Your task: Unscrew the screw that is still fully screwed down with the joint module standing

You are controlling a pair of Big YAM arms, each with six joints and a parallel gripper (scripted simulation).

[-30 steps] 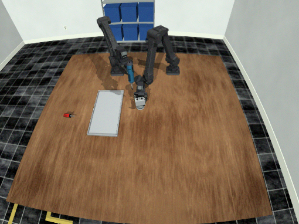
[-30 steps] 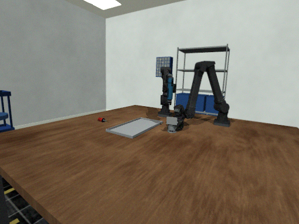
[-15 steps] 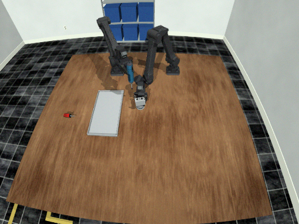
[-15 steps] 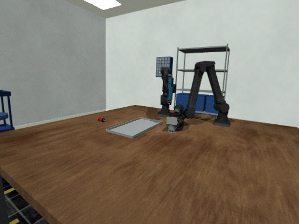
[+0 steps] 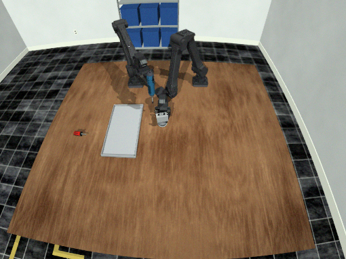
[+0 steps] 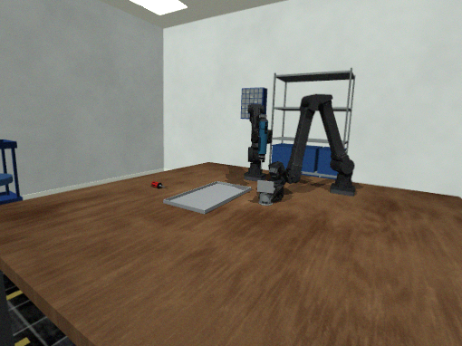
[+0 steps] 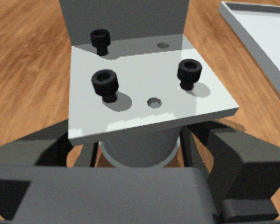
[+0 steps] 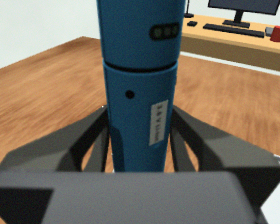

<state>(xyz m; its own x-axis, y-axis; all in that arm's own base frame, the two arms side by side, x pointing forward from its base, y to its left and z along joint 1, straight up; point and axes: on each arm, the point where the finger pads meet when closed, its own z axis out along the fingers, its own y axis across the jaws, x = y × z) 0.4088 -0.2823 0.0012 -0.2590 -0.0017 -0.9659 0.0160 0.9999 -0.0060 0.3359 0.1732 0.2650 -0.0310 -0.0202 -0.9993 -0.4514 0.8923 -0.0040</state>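
Right now the grey bracket is 50 mm above my left hand. Also, from my left hand: screw 20 mm behind, 10 mm to the left, 50 mm above; then flat grey tray 50 mm ahead, 260 mm to the right, 20 mm below; then small red-handled tool 90 mm ahead, 560 mm to the right, 10 mm below.
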